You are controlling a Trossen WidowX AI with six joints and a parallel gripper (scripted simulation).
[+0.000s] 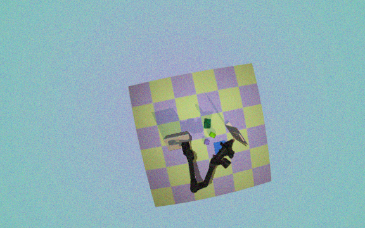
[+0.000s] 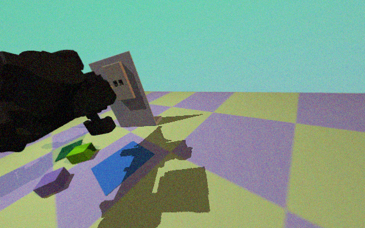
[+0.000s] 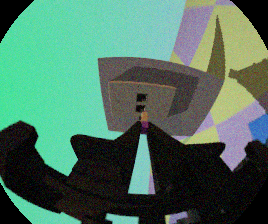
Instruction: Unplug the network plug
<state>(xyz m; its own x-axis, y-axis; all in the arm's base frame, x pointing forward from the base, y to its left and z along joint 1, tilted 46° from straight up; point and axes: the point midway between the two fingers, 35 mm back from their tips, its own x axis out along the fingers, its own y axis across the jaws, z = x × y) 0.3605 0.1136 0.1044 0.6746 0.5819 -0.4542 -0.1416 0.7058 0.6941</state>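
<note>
Now: the blue marked square 170 mm below my gripper tip, 110 mm to the right of it and 60 mm behind it. Also, from my gripper tip: network plug (right at my gripper tip); grey upright panel (60 mm below, 60 mm ahead, 40 mm to the left).
</note>
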